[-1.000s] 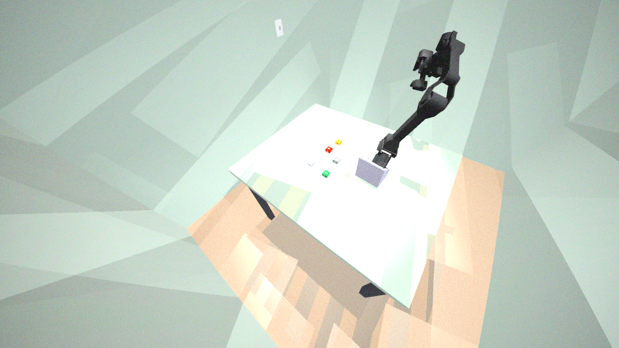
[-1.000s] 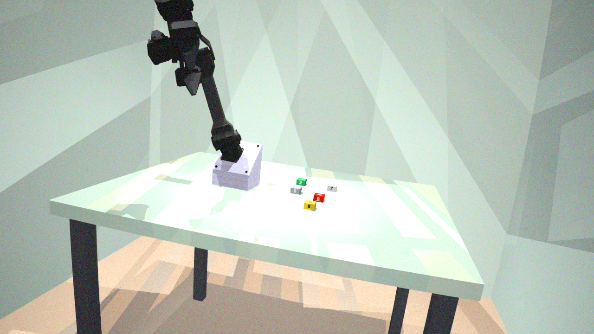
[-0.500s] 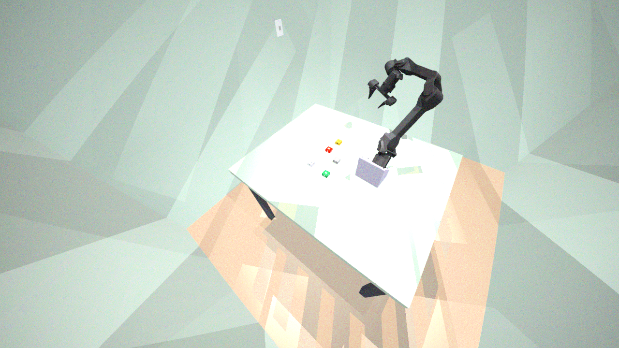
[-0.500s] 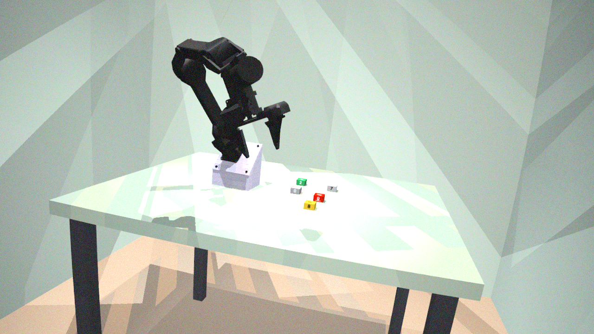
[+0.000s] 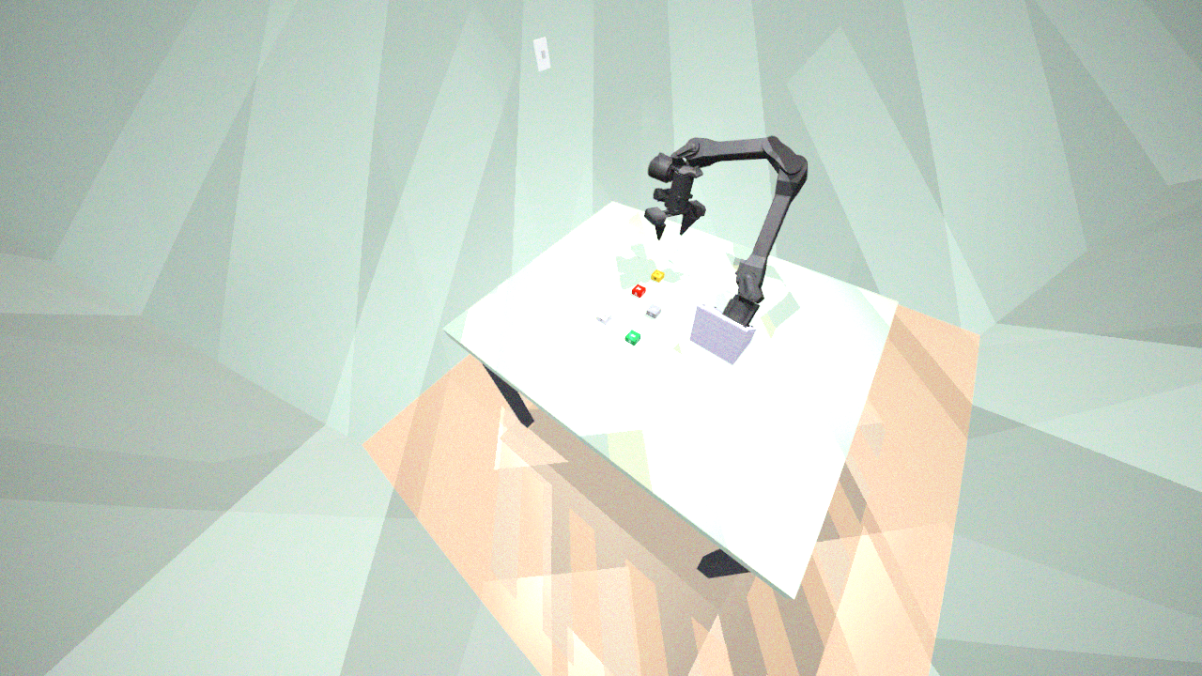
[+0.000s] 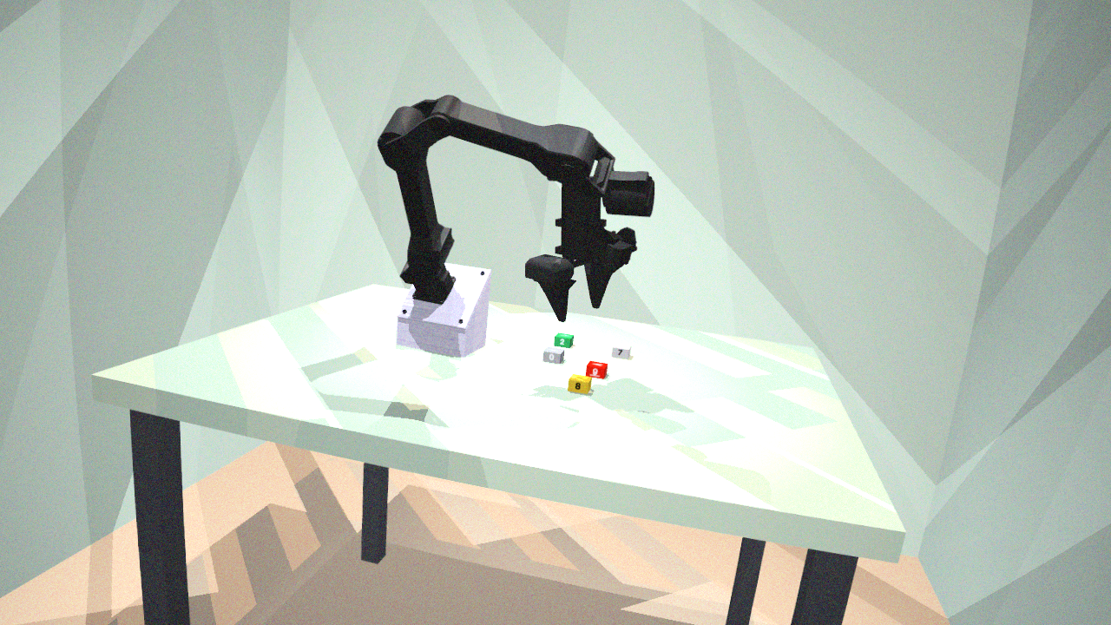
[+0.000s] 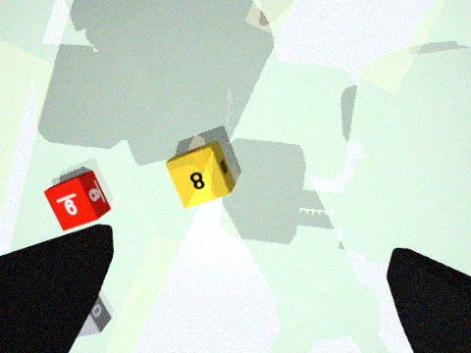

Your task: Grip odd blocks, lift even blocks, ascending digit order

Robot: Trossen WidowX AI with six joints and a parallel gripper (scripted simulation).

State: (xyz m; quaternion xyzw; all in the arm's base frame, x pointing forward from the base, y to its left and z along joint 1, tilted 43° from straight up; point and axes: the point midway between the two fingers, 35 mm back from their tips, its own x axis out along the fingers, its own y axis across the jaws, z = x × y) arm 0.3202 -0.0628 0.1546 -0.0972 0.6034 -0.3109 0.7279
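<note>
My gripper tip is now 90 mm past the grey block marked 0, 190 mm to the right of it and 120 mm above it. From my gripper tip the other things lie so: red block: 150 mm to the left, 120 mm below; then white block marked 7: 10 mm ahead, 300 mm to the left, 120 mm below; then yellow block: 50 mm to the left, 120 mm below.
</note>
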